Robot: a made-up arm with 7 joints.
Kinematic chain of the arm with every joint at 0, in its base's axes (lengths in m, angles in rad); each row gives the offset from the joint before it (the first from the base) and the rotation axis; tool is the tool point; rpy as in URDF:
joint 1: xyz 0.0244 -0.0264 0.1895 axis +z
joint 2: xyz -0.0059 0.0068 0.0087 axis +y
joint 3: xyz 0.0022 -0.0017 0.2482 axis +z
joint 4: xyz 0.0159 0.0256 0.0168 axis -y
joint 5: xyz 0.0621 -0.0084 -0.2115 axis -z
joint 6: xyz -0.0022 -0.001 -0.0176 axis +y
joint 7: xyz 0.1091 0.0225 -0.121 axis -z
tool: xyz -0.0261 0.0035 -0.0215 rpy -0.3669 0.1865 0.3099
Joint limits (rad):
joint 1: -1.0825..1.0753
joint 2: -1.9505..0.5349
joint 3: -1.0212..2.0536
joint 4: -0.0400..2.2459
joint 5: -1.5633..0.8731
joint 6: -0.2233..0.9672
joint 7: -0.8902..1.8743
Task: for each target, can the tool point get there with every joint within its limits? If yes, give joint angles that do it. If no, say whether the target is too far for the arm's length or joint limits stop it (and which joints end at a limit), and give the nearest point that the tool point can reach.
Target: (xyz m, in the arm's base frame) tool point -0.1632 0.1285 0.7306
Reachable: yes | joints 0.1706 -0.9305 0.3869 1.7784 -0.0977 0.2842 -0.2061
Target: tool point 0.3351 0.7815 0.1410
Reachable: no: too far | nearest point 0.1735 0.5653 0.1527 | short by 0.270 m
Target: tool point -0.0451 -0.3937 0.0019
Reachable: no: joint limits stop it (at a limit: joint 1, joint 2, joint 5, joint 7) | nearest point -0.0267 -0.3605 0.0595 | short by 0.069 m
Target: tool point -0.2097 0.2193 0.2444
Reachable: yes | joints 0.7206 -1.6420 1.1294 0.6529 -0.7447 0.2199 1.4679
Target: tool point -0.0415 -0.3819 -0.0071
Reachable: no: joint limits stop it (at a limit: joint 1, joint 2, joint 5, joint 7) | nearest point -0.0233 -0.3499 0.0526 | short by 0.070 m
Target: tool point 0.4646 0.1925 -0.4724
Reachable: no: too far | nearest point 0.2425 0.2299 -0.1693 | short by 0.378 m
